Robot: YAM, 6 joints.
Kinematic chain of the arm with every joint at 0, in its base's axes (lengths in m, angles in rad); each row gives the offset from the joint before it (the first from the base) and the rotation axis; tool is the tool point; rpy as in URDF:
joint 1: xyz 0 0 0.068 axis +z
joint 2: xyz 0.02 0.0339 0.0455 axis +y
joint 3: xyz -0.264 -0.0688 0 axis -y
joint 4: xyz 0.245 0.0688 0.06 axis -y
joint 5: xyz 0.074 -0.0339 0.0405 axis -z
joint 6: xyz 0.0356 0 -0.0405 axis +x
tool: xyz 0 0 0 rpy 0 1.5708 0
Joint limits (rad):
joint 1: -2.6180..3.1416
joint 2: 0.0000..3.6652
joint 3: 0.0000..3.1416
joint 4: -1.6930..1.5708
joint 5: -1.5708..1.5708
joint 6: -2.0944..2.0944
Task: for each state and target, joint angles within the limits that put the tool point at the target. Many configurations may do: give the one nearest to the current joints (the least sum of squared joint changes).
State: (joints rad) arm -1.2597 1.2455 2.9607 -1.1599 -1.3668 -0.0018
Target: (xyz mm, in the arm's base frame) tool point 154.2 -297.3 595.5
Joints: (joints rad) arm -1.1890 2.0113 2.8743 -0.6588 -1.1379 -0.0018
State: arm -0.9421 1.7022 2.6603 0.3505 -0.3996 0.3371
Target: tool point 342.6 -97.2 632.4
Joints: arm -0.3159 2.0031 2.6315 0.3189 -0.4057 0.3371
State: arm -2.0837 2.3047 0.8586 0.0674 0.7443 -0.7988
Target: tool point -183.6 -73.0 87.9
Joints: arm -2.6164 1.5711 0.4388 -0.2578 0.9472 -0.7988
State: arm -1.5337 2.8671 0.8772 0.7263 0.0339 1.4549
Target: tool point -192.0 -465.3 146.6
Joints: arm -1.9578 2.3050 1.3908 0.8646 0.0622 1.4549
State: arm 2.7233 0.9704 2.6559 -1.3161 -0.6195 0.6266
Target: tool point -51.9 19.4 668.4
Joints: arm 2.4995 1.3689 2.7402 -0.9409 -0.4519 0.6266
